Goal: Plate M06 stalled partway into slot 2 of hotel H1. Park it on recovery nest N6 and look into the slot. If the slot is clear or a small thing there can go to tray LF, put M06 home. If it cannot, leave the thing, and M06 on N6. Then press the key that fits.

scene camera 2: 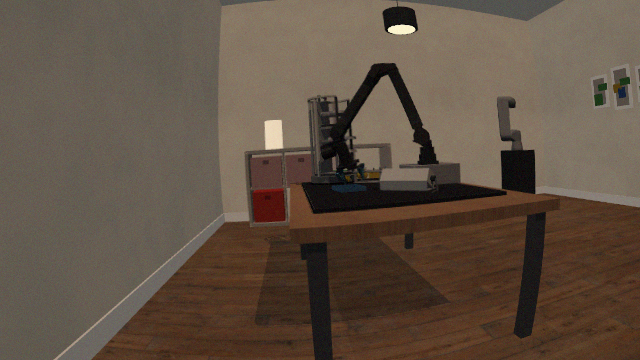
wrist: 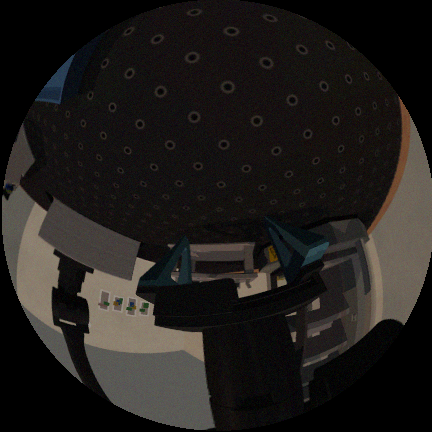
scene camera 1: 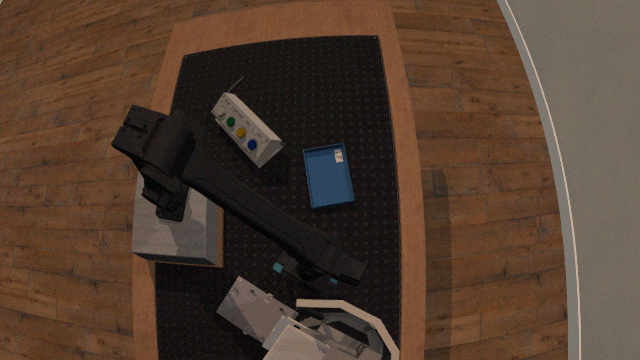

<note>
The pictures show: my gripper, a plate rack and a button box.
</note>
